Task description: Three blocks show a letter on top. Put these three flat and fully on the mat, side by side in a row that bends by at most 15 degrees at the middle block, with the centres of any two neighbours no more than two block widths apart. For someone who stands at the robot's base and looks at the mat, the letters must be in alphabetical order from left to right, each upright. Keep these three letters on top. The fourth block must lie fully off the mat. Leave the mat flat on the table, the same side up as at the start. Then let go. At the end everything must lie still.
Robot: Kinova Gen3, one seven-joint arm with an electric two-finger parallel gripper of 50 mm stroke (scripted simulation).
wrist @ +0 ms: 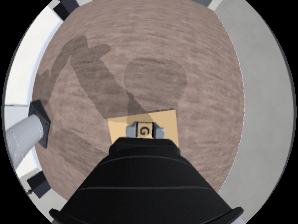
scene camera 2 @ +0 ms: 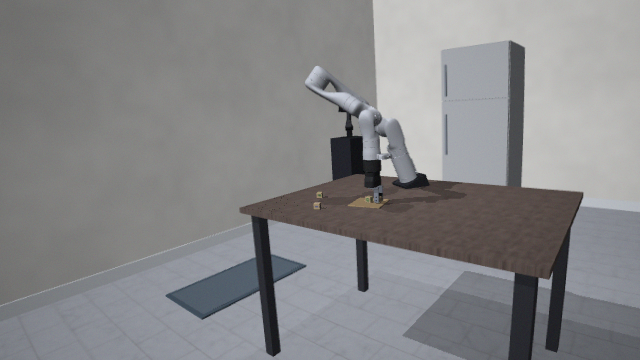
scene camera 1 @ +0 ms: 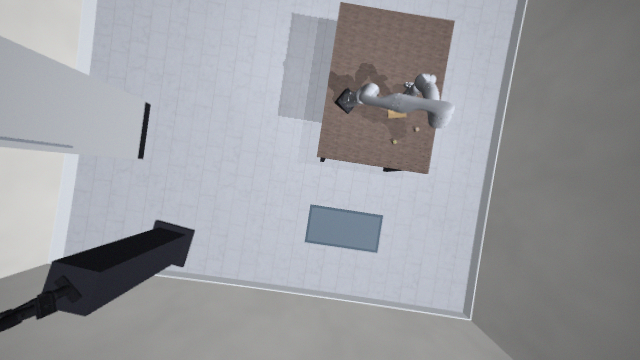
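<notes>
From the wrist view I can see my gripper [wrist: 144, 127], and there's a mat [wrist: 117, 126] there too.
</notes>
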